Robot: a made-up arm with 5 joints. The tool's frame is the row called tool.
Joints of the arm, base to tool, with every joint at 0 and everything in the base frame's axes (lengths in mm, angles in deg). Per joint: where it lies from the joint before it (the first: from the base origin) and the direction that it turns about. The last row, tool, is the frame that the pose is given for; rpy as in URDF.
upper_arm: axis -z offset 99 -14 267
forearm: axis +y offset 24 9 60
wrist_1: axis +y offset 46 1 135
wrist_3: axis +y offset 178 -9 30
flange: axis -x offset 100 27 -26
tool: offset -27 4 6 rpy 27.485 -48.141 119.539
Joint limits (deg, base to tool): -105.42..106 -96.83..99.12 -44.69..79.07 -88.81..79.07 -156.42..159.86
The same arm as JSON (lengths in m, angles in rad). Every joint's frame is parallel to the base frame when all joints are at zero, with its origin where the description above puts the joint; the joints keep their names.
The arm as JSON. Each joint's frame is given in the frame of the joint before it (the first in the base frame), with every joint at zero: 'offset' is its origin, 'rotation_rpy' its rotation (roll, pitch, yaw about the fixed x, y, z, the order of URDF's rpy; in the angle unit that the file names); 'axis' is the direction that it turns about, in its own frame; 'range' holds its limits. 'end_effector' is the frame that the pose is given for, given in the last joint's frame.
{"length_unit": "m", "angle_unit": "rad", "chain": [{"id": "upper_arm", "offset": [0.099, -0.014, 0.267], "rotation_rpy": [0.0, 0.0, 0.0], "axis": [0.0, 0.0, -1.0], "range": [-1.8399, 1.85]}, {"id": "forearm", "offset": [0.024, 0.009, 0.06], "rotation_rpy": [0.0, 0.0, 0.0], "axis": [0.0, 1.0, 0.0], "range": [-1.69, 1.73]}, {"id": "wrist_1", "offset": [0.046, 0.001, 0.135], "rotation_rpy": [0.0, 0.0, 0.0], "axis": [0.0, 1.0, 0.0], "range": [-0.78, 1.38]}, {"id": "wrist_3", "offset": [0.178, -0.009, 0.03], "rotation_rpy": [0.0, 0.0, 0.0], "axis": [0.0, 1.0, 0.0], "range": [-1.55, 1.38]}, {"id": "flange", "offset": [0.1, 0.027, -0.026], "rotation_rpy": [0.0, 0.0, 0.0], "axis": [-1.0, 0.0, 0.0], "range": [-2.73, 2.7901]}], "end_effector": {"offset": [-0.027, 0.004, 0.006], "rotation_rpy": [0.4797, -0.8402, 2.0863]}}
